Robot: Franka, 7 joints.
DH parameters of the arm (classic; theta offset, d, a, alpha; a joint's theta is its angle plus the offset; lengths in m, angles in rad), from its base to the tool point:
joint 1: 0 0.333 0 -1.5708
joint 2: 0 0 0 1.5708
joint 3: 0 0.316 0.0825 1.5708
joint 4: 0 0 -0.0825 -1.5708
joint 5: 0 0.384 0 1.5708
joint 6: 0 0 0.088 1.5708
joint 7: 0 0.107 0 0
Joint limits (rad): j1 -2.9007..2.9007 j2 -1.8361..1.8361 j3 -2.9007..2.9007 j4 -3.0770..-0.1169 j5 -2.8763..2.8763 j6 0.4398..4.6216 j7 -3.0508..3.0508
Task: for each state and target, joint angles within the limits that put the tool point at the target. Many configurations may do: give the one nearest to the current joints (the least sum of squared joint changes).
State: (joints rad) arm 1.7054 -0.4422 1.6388 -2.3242 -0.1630 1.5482 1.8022
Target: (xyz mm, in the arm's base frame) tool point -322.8 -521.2 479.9
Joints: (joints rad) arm 2.1020 -0.4713 1.9247 -1.6824 -0.1392 1.8058 1.8022
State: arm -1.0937 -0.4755 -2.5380 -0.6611 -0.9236 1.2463 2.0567
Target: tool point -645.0 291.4 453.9
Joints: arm -0.7436 -0.7845 -2.4069 -0.9589 -0.8387 1.2340 2.0567
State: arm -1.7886 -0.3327 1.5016 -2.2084 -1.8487 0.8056 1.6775
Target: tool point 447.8 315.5 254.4
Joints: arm -1.5654 -0.9034 2.3273 -2.1725 -2.0069 1.0954 1.6775
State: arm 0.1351 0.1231 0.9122 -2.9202 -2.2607 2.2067 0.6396
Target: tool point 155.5 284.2 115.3
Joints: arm 0.1673 0.3750 0.8380 -2.7745 -2.2719 2.1863 0.6396
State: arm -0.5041 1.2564 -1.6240 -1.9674 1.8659 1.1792 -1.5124
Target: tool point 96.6 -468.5 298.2
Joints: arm -0.1352 1.1555 -1.6635 -2.2982 1.6978 0.9266 -1.5124
